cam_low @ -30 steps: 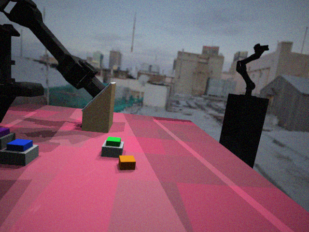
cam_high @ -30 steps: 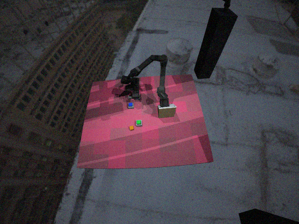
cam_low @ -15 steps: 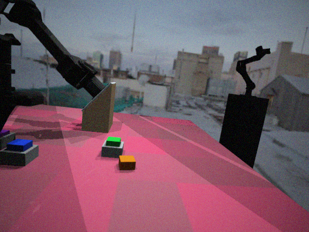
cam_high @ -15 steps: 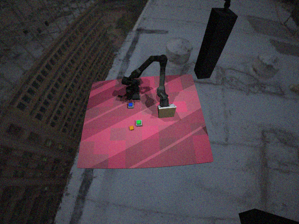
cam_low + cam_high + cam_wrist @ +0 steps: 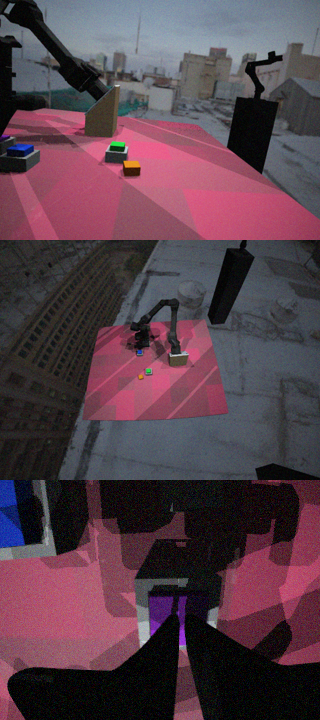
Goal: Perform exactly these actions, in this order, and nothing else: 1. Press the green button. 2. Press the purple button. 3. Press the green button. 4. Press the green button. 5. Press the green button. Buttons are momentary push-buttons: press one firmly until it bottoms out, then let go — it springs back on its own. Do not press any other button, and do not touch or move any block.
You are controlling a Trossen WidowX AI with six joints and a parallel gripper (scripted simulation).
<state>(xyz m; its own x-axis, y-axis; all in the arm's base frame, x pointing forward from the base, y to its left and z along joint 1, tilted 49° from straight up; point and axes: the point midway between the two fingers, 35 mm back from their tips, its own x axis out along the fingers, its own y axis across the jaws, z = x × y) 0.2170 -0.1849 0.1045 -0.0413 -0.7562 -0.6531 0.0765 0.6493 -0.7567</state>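
My gripper tip is 10 mm above the purple button. Also, from my gripper tip: orange block 70 mm ahead, 300 mm to the left, 20 mm below; blue button 70 mm ahead, 90 mm to the left; green button 10 mm ahead, 270 mm to the left.
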